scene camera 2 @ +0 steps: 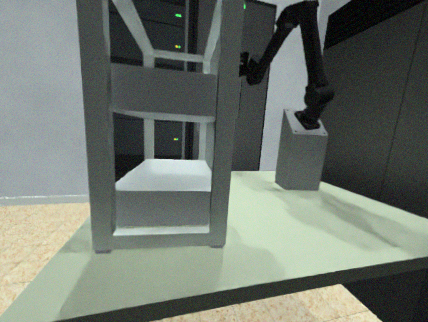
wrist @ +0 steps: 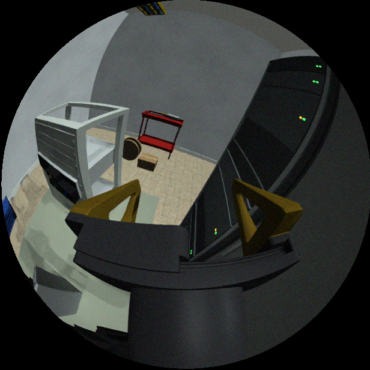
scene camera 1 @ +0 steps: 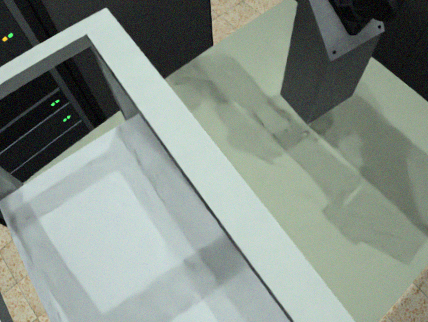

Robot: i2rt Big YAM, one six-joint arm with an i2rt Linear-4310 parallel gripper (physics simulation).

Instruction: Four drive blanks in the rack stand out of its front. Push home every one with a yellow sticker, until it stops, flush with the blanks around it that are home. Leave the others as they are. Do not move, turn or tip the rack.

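The pale rack [scene camera 1: 175,125] [scene camera 2: 95,150] [wrist: 119,145] stands upright on the table. Both scene views show its open frame and the units inside it; its front does not show there. In the wrist view the rack is at the left, with light panels above a dark bay [wrist: 62,182] low on its front. Small coloured specks show in the bay, but single drive blanks, yellow stickers and how far any blank stands out are too small to tell. My gripper [scene camera 2: 243,64] [wrist: 185,183] is open and empty, apart from the rack, and partly hidden by a rack post in scene view 2.
The arm's grey pedestal [scene camera 1: 320,85] [scene camera 2: 302,160] [wrist: 57,295] stands on the green table [scene camera 1: 280,200] [scene camera 2: 255,225] [wrist: 110,310]. Black server cabinets [scene camera 1: 165,35] [wrist: 280,100] are beyond. A red cart [wrist: 162,117], a box [wrist: 147,161] and a round object [wrist: 131,148] are on the floor farther off.
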